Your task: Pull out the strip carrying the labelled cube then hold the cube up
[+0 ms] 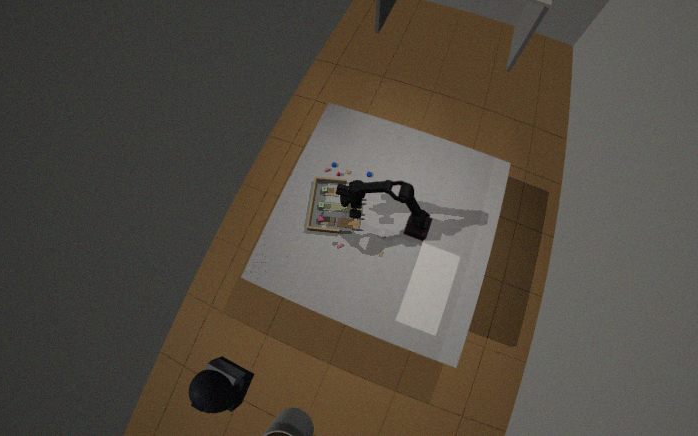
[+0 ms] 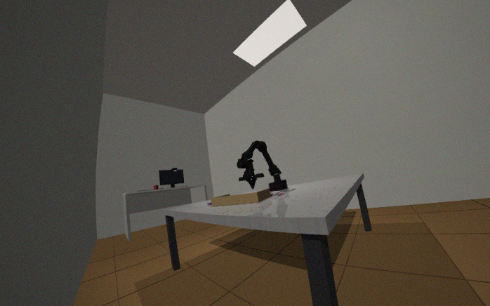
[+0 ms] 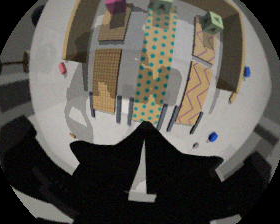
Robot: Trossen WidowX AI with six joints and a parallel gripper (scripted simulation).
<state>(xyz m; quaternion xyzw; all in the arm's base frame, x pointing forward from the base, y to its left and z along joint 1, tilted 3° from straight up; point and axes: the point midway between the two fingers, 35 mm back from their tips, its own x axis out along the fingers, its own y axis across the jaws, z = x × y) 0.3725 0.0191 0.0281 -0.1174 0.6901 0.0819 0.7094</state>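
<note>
Now: gripper tip 10 cm short of the strip, 6 cm above it and 2 cm to the right of it.
</note>
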